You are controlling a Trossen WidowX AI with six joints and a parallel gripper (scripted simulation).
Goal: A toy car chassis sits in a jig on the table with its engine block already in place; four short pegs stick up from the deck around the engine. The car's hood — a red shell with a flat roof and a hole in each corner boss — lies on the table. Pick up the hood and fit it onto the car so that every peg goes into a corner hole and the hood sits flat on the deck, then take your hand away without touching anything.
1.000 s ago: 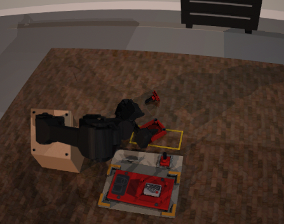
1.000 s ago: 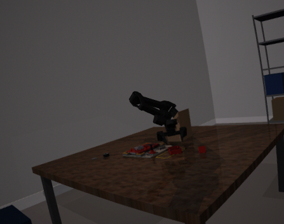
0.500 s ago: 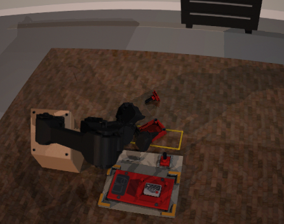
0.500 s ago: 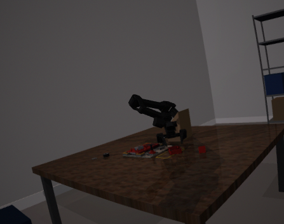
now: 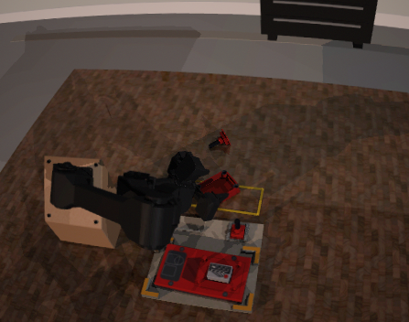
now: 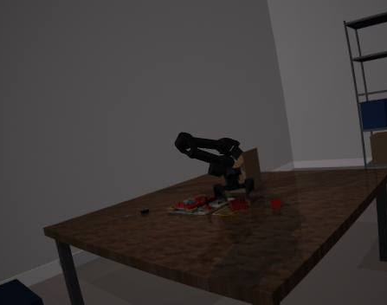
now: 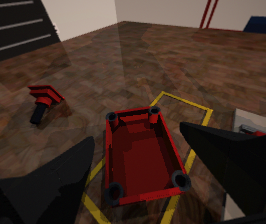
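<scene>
My gripper tip is now 2 cm above the red hood. Round my gripper tip: grey engine block: 24 cm to the right, 4 cm ahead, 1 cm below; then grey jig: 22 cm to the right, 2 cm below.
</scene>
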